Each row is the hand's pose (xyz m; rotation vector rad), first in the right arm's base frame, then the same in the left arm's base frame.
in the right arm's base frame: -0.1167 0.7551 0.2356 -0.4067 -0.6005 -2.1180
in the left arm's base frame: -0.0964 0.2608 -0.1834 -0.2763 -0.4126 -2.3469
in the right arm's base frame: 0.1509 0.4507 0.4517 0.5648 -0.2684 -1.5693
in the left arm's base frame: 0.0943 -0.1218 -0.0154 0.7724 -0.2340 -1.7582
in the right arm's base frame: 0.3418 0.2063 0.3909 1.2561 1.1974 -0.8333
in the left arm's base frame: 0.2465 -0.3816 -0.1113 1.5567 1.1338 -0.8016
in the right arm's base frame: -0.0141 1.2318 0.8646 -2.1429 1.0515 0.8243
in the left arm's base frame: 0.0236 0.5871 0.5325 -1.8766 1.0584 0.7191
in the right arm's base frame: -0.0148 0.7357 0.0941 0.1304 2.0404 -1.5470
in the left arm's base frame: 0.0139 0.2494 -0.3193 0.4511 2.1585 -1.4187
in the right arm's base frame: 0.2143 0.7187 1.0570 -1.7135 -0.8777 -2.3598
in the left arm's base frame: 0.1432 0.0145 0.6336 -1.6941 -0.5051 -2.5446
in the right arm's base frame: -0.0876 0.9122 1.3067 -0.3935 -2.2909 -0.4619
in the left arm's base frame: -0.1446 0.2109 0.8974 -0.4910 -2.2724 -0.7939
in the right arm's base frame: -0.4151 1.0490 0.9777 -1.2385 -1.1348 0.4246
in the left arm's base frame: -0.4113 0.4632 0.5821 -1.1826 -1.0956 0.1296
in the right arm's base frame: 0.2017 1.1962 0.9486 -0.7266 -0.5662 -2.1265
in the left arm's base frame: 0.2213 0.4979 0.6211 -0.6043 -0.3423 -2.3449
